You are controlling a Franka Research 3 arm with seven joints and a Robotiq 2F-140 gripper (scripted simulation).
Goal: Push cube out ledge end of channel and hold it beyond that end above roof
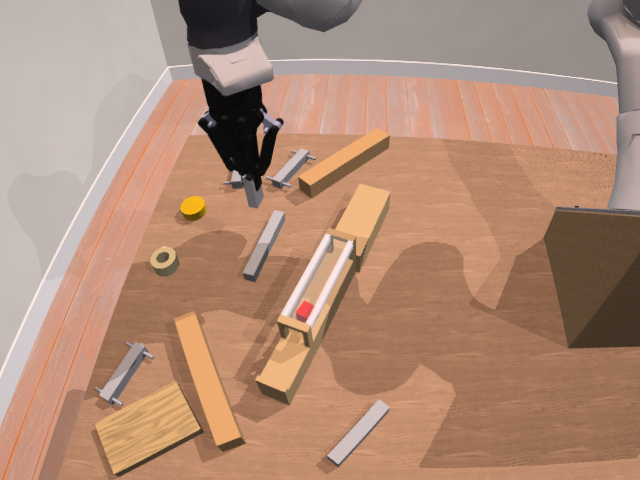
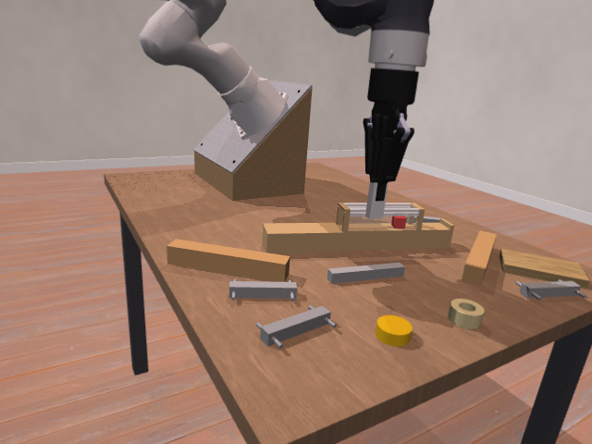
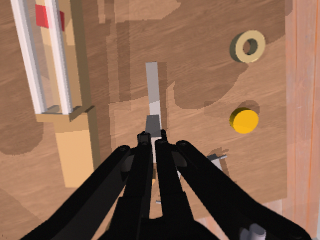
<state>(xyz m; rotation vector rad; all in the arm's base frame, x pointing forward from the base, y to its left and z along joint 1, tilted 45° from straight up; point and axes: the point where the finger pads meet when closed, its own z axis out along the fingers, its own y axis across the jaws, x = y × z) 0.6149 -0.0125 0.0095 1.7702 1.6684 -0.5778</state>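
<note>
Right now the grey rod is 14 cm below my hand. Also, from my hand: wooden channel base 12 cm behind, 11 cm to the left, 10 cm below; red cube 15 cm to the left, 11 cm behind, 9 cm below; yellow disc 17 cm ahead, 14 cm below, 7 cm to the right.
</note>
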